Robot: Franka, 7 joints.
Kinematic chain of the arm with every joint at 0, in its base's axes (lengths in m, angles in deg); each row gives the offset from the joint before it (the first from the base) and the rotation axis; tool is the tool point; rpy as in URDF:
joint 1: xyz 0 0 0.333 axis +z
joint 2: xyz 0 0 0 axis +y
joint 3: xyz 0 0 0.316 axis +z
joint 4: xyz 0.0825 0 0 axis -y
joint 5: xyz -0.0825 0 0.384 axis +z
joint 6: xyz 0 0 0 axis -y
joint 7: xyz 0.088 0 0 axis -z
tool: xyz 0 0 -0.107 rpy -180 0 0
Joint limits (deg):
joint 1: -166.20..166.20
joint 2: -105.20..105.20
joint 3: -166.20..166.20
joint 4: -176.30..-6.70
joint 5: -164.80..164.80
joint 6: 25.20..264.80
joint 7: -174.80..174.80
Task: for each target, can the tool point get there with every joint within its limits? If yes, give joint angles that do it. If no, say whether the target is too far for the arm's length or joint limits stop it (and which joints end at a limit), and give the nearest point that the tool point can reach.
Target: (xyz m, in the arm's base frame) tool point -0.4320 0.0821 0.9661
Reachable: yes | joints -34.20 -48.50 -11.47 -29.98 -83.84 69.45 -3.12
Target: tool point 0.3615 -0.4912 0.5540
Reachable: yes | joints -102.63 33.14 79.10 -98.07 63.31 226.65 -135.88
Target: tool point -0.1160 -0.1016 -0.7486
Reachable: no: too far | nearest point -0.1575 -0.1380 -0.3556 | short by 0.397 m
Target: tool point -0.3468 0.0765 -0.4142
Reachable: no: joint limits stop it (at a limit: joint 1, joint 2) | nearest point -0.3398 0.0755 -0.3568 | short by 0.058 m
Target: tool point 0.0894 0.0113 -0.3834
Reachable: no: joint limits stop it (at a limit: joint 2) | nearest point 0.1075 0.0136 -0.3311 | short by 0.055 m
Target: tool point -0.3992 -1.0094 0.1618
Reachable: no: too far | nearest point -0.3117 -0.7880 0.1993 | short by 0.241 m
